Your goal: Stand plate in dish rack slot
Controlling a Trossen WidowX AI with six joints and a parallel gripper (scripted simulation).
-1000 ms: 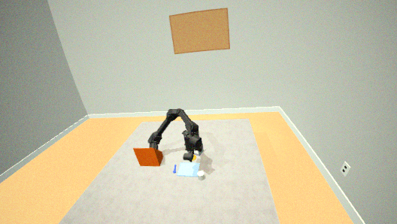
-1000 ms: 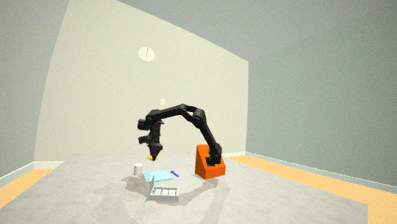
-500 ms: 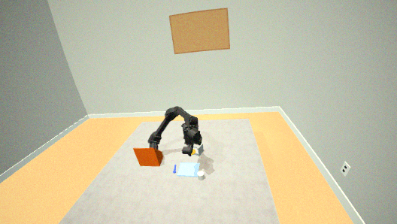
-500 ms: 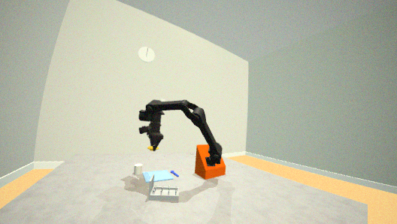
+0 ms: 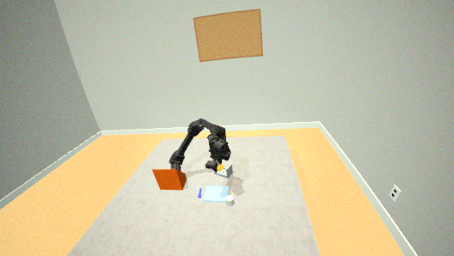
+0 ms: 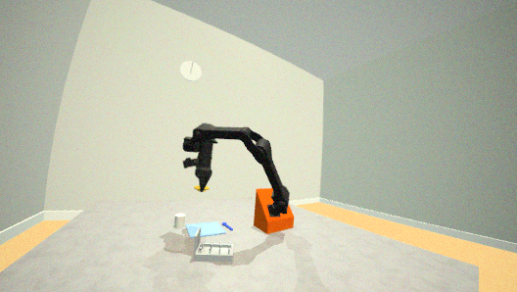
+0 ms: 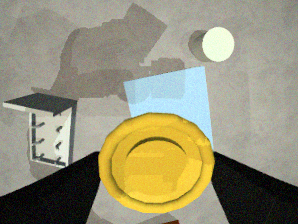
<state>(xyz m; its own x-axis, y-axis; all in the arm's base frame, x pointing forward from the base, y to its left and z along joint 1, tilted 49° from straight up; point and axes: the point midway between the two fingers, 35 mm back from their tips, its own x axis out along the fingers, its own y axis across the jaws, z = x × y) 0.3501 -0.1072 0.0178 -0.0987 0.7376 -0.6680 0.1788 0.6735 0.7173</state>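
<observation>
Right now the dish rack is 17 cm to the left of my gripper tip, 16 cm below it and 2 cm behind it. Round my gripper tip: light blue mat (18 cm below, 4 cm behind, 3 cm to the right); white cup (16 cm below, 10 cm to the right, 7 cm ahead); yellow plate (1 cm above).
</observation>
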